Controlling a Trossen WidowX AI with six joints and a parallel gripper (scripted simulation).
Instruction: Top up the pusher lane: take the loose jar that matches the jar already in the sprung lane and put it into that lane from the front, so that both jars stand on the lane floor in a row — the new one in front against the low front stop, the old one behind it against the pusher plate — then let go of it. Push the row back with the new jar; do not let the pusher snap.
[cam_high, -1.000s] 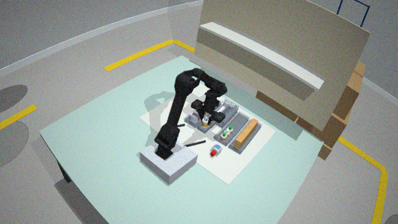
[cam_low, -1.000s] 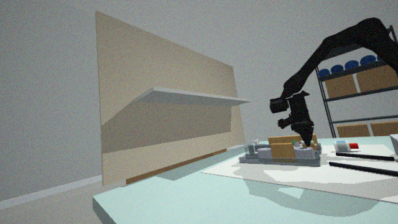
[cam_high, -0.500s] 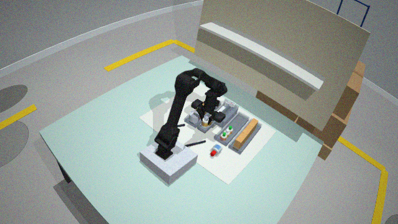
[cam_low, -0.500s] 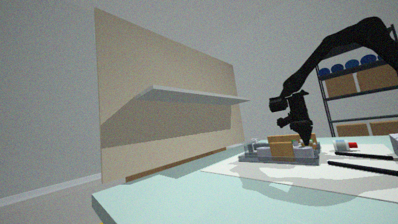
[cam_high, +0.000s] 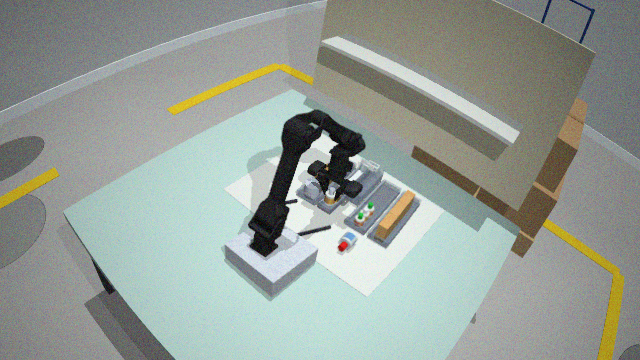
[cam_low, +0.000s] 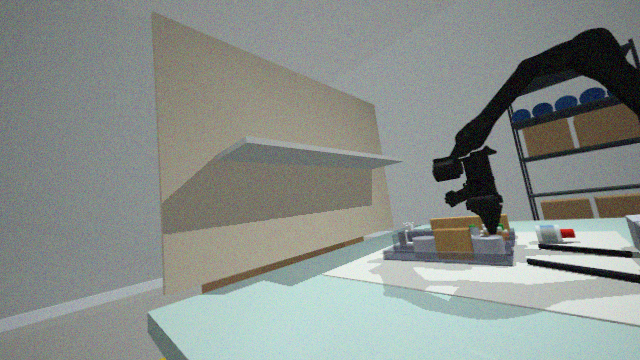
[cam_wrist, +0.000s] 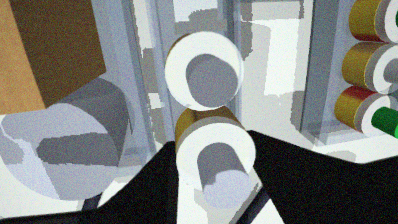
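My gripper tip is now 15 cm short of the pusher plate and 3 cm to the left of it. The rest, counted from my gripper tip: shelf: 50 cm ahead, 32 cm above, 5 cm to the right.
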